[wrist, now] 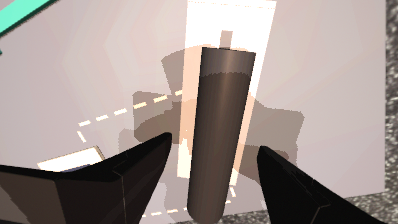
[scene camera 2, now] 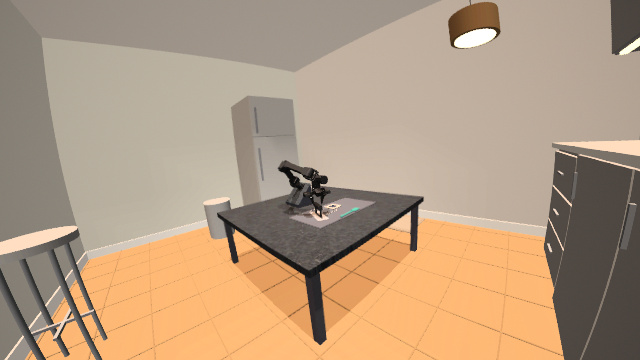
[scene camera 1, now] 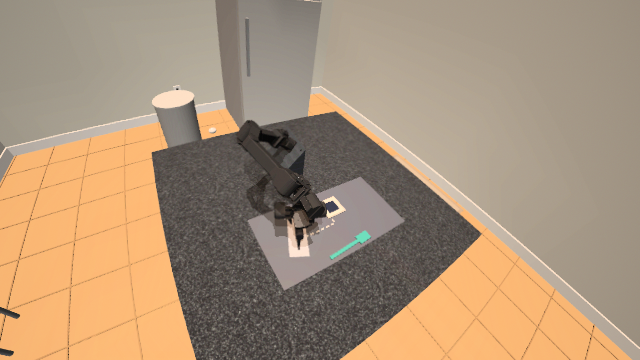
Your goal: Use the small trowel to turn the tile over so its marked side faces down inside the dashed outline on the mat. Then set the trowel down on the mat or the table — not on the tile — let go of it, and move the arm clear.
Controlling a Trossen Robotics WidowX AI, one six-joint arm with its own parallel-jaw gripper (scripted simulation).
Labels:
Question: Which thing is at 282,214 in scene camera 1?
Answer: The gripper.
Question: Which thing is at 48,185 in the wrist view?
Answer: The gripper.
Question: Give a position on a cream tile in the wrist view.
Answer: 73,161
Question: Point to a grey mat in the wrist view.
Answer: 69,69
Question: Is the gripper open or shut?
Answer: Open.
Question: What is the gripper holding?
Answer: Nothing.

